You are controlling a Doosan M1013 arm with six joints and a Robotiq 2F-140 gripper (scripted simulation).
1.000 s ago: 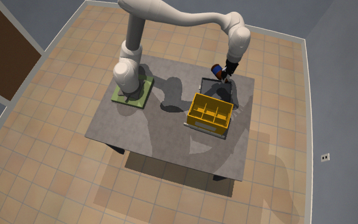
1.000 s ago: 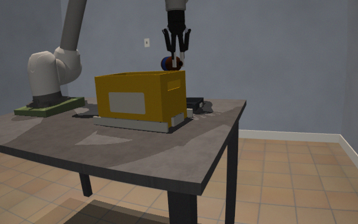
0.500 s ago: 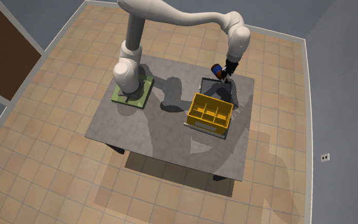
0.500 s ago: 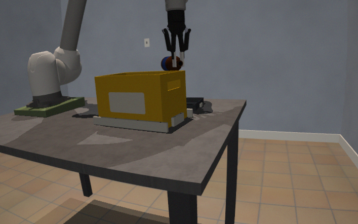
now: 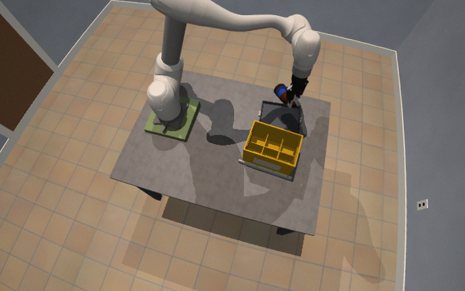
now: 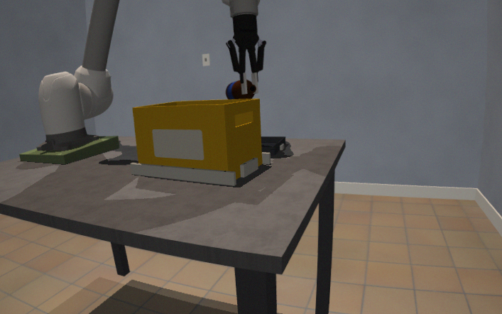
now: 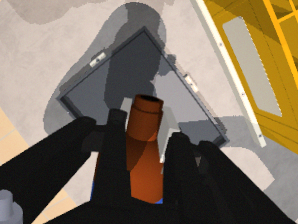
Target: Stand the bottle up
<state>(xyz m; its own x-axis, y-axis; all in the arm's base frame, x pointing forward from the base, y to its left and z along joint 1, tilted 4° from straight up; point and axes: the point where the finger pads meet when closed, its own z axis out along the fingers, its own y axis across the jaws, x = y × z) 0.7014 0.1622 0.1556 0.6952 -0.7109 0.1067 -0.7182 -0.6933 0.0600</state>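
My gripper is now 4 cm to the right of the bottle, 4 cm past it and 2 cm above it. From my hand the other things lie so: yellow crate 25 cm to the right, 13 cm below, 5 cm behind; tray 20 cm below, 4 cm behind, 2 cm to the left.
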